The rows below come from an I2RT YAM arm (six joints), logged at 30 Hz.
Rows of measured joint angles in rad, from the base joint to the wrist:
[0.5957 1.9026 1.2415 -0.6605 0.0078 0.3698]
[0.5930 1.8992 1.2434 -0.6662 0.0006 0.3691]
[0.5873 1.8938 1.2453 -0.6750 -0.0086 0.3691]
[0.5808 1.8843 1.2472 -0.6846 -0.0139 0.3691]
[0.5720 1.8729 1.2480 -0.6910 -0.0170 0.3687]
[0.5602 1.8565 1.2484 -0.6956 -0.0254 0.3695]
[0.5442 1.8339 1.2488 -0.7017 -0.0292 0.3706]
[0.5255 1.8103 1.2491 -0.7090 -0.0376 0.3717]
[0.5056 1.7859 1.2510 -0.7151 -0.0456 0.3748]
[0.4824 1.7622 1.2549 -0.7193 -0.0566 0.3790]
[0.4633 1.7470 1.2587 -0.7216 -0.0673 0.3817]
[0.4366 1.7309 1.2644 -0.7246 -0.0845 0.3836]
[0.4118 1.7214 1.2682 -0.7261 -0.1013 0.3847]
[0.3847 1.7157 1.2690 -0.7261 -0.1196 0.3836]
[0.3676 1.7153 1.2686 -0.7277 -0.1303 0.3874]
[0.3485 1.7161 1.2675 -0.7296 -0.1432 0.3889]
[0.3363 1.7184 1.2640 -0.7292 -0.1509 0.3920]
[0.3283 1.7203 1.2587 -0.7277 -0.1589 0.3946]
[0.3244 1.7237 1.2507 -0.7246 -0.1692 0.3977]
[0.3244 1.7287 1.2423 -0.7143 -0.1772 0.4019]
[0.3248 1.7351 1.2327 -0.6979 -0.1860 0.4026]
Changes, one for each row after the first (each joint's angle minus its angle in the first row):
[-0.0027 -0.0034 0.0019 -0.0057 -0.0072 -0.0007]
[-0.0084 -0.0088 0.0038 -0.0145 -0.0164 -0.0007]
[-0.0149 -0.0183 0.0057 -0.0241 -0.0217 -0.0007]
[-0.0237 -0.0297 0.0065 -0.0305 -0.0248 -0.0011]
[-0.0355 -0.0461 0.0069 -0.0351 -0.0332 -0.0003]
[-0.0515 -0.0687 0.0073 -0.0412 -0.0370 0.0008]
[-0.0702 -0.0923 0.0076 -0.0485 -0.0454 0.0019]
[-0.0901 -0.1167 0.0095 -0.0546 -0.0534 0.0050]
[-0.1133 -0.1404 0.0134 -0.0588 -0.0644 0.0092]
[-0.1324 -0.1556 0.0172 -0.0611 -0.0751 0.0119]
[-0.1591 -0.1717 0.0229 -0.0641 -0.0923 0.0138]
[-0.1839 -0.1812 0.0267 -0.0656 -0.1091 0.0149]
[-0.2110 -0.1869 0.0275 -0.0656 -0.1274 0.0138]
[-0.2281 -0.1873 0.0271 -0.0672 -0.1381 0.0176]
[-0.2472 -0.1865 0.0260 -0.0691 -0.1510 0.0191]
[-0.2594 -0.1842 0.0225 -0.0687 -0.1587 0.0222]
[-0.2674 -0.1823 0.0172 -0.0672 -0.1667 0.0248]
[-0.2713 -0.1789 0.0092 -0.0641 -0.1770 0.0279]
[-0.2713 -0.1739 0.0008 -0.0538 -0.1850 0.0321]
[-0.2709 -0.1675 -0.0088 -0.0374 -0.1938 0.0328]

